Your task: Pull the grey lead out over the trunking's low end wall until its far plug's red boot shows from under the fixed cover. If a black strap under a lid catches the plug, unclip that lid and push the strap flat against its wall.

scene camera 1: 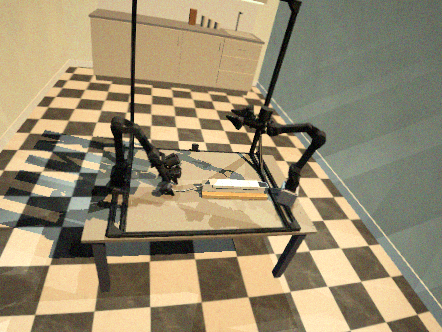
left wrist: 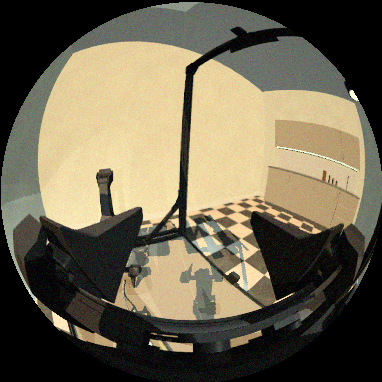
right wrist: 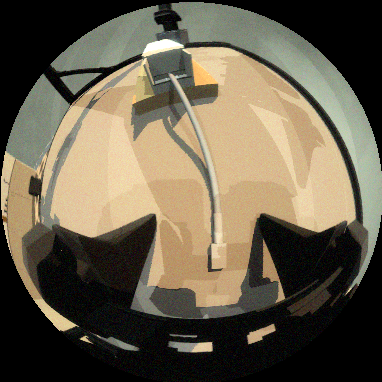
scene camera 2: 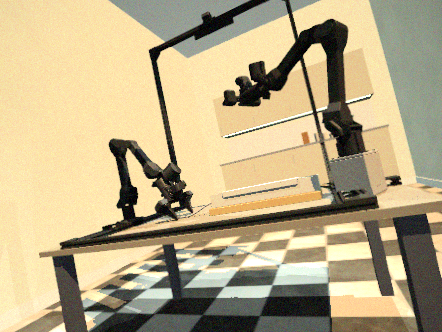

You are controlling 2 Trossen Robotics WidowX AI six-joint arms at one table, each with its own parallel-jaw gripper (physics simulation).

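Frame: origin at the left arm's base, x ahead, y up, z right, level; centimetres.
Seen in the pictures: left gripper, fingertip midpoint: (scene camera 1: pixel 228 112) (left wrist: pixel 198 215); right gripper, fingertip midpoint: (scene camera 1: pixel 175 189) (left wrist: pixel 124 286) (right wrist: pixel 209 219) (scene camera 2: pixel 185 216); left arm's base at its link origin: (scene camera 1: pixel 290 188) (right wrist: pixel 171 30) (scene camera 2: pixel 353 154); right arm's base at its link origin: (scene camera 1: pixel 117 183) (scene camera 2: pixel 129 219).
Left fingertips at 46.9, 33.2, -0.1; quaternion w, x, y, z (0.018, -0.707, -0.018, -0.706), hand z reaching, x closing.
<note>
Offsets run from my left fingertips to a thing's top centre, as dx, dy, dz. "spot": to the spot under its first point.
The grey lead @[spot: +8.4, -42.6, -23.0] (right wrist: pixel 200 135) (scene camera 1: pixel 186 189) comes out over the low end wall of the trunking @[-16.0, -36.9, -8.8] (right wrist: pixel 163 62) (scene camera 1: pixel 235 188) (scene camera 2: pixel 270 188) and curves across the table. Its near plug @[+17.4, -43.8, -26.7] (right wrist: pixel 217 254) lies between the spread fingers of my right gripper (right wrist: pixel 209 219) (scene camera 1: pixel 166 190) (scene camera 2: pixel 182 214), low at the table. That gripper is open and holds nothing. My left gripper (left wrist: pixel 198 215) (scene camera 1: pixel 230 115) is open and empty, high above the back of the table. No red boot shows at the end wall. The far plug, the straps and the trunking's inside are hidden or too small to tell.
The trunking stands on an orange base (scene camera 1: pixel 235 195) (scene camera 2: pixel 265 204) (right wrist: pixel 206 92), right of the table's middle in scene camera 1. A dark frame (scene camera 1: pixel 200 233) edges the table, with upright posts @[spot: +57.5, +6.0, -4.5] (scene camera 1: pixel 133 75) (left wrist: pixel 186 150). A grey box (scene camera 2: pixel 357 172) stands under the left arm's mount.
</note>
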